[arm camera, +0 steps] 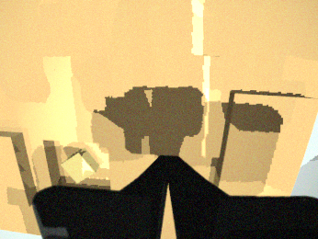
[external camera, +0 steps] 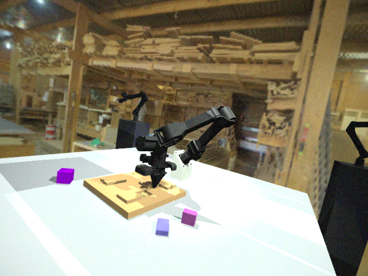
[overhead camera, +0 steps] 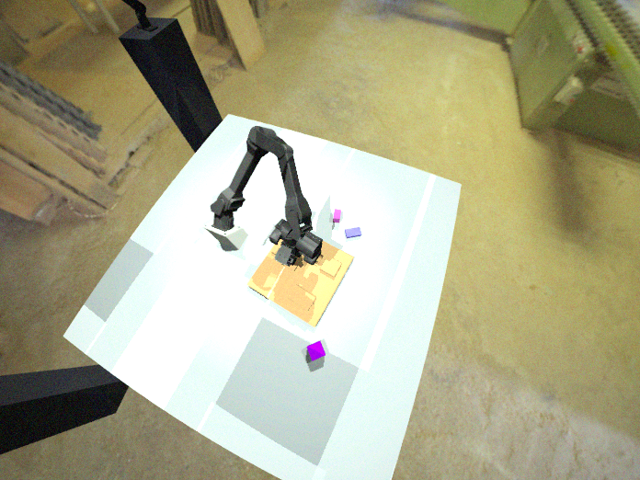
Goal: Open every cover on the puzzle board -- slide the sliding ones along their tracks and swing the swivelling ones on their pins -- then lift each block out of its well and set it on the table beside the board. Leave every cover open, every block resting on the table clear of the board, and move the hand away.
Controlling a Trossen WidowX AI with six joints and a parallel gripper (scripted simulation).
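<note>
Now: the tan puzzle board 4 cm ahead of my gripper tip and 6 cm to the right of it. Also, from my gripper tip: pink block 9 cm ahead, 21 cm to the left, 1 cm below; purple block 19 cm ahead, 30 cm to the right; lavender block 18 cm ahead, 16 cm to the left, 2 cm below.
</note>
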